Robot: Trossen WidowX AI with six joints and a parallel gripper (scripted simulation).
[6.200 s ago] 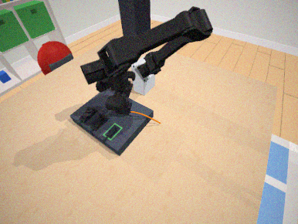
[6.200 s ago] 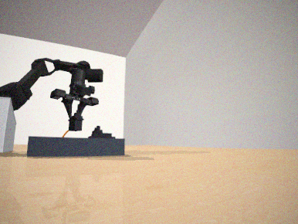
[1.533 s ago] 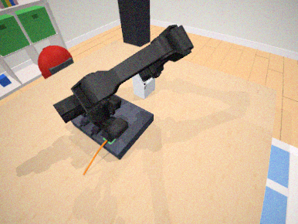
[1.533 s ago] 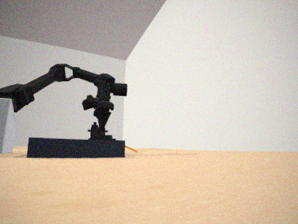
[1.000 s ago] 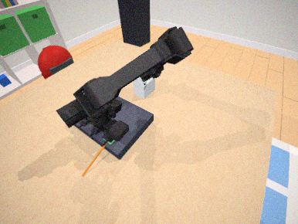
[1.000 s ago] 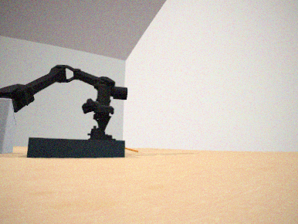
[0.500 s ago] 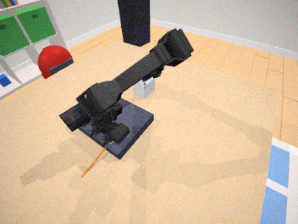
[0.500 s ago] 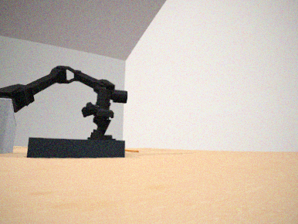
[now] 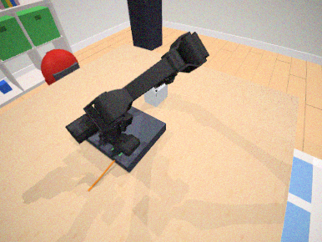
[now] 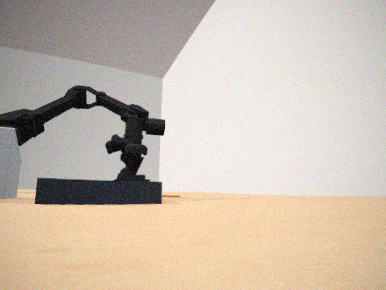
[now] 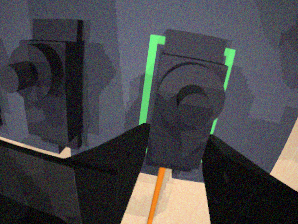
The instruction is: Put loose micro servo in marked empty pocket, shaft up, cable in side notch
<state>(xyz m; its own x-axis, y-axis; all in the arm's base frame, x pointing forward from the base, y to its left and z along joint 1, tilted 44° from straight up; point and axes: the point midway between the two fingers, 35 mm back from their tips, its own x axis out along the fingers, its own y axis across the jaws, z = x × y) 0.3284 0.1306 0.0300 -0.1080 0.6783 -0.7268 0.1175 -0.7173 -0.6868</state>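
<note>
Right now my gripper tip is 110 mm past the dark deck, 90 mm to the left of it and 30 mm above it.
</note>
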